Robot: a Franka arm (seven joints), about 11 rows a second.
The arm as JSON. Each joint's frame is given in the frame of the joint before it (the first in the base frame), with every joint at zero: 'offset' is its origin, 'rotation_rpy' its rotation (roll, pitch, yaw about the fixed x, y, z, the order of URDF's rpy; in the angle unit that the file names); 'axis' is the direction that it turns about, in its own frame. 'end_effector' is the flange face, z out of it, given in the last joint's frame.
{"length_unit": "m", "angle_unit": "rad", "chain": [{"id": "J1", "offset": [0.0, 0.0, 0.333], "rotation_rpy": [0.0, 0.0, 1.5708], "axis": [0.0, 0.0, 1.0]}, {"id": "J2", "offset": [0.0, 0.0, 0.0], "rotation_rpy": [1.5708, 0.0, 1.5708], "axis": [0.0, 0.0, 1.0]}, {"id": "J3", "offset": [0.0, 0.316, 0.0], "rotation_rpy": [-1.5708, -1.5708, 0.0], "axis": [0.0, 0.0, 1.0]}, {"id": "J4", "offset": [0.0, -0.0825, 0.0], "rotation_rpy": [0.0, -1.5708, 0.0], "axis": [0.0, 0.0, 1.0]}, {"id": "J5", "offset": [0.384, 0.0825, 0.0], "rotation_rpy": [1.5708, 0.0, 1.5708], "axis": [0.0, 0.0, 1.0]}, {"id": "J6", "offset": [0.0, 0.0, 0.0], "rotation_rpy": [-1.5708, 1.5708, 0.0], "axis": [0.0, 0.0, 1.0]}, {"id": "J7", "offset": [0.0, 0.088, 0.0], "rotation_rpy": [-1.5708, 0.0, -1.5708], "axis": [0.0, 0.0, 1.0]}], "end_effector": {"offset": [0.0, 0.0, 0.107], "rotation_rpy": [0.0, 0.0, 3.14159]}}
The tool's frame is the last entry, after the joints.
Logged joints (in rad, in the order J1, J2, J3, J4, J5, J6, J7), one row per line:
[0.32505, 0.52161, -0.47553, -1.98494, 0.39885, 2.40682, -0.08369]
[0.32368, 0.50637, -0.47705, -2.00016, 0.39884, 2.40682, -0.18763]
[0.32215, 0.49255, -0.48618, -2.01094, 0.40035, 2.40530, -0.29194]
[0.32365, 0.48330, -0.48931, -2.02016, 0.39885, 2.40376, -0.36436]
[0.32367, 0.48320, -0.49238, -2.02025, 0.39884, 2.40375, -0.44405]
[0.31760, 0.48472, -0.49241, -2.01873, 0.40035, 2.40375, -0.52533]
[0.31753, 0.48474, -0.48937, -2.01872, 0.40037, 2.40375, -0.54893]
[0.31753, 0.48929, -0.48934, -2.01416, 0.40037, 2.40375, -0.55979]
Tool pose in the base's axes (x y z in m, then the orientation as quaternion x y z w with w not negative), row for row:
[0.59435, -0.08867, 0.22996, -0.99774, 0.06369, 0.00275, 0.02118]
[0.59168, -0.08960, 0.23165, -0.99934, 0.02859, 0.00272, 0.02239]
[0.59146, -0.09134, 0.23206, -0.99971, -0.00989, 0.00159, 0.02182]
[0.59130, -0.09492, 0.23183, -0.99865, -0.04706, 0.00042, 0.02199]
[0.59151, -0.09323, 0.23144, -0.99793, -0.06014, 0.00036, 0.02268]
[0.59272, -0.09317, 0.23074, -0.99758, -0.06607, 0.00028, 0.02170]
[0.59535, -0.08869, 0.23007, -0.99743, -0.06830, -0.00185, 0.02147]
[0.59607, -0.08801, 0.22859, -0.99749, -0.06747, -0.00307, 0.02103]
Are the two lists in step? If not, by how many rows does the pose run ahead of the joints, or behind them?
The pose runs 2 rows ahead of the joints: the pose in row i belongs to the joints in row i + 2.
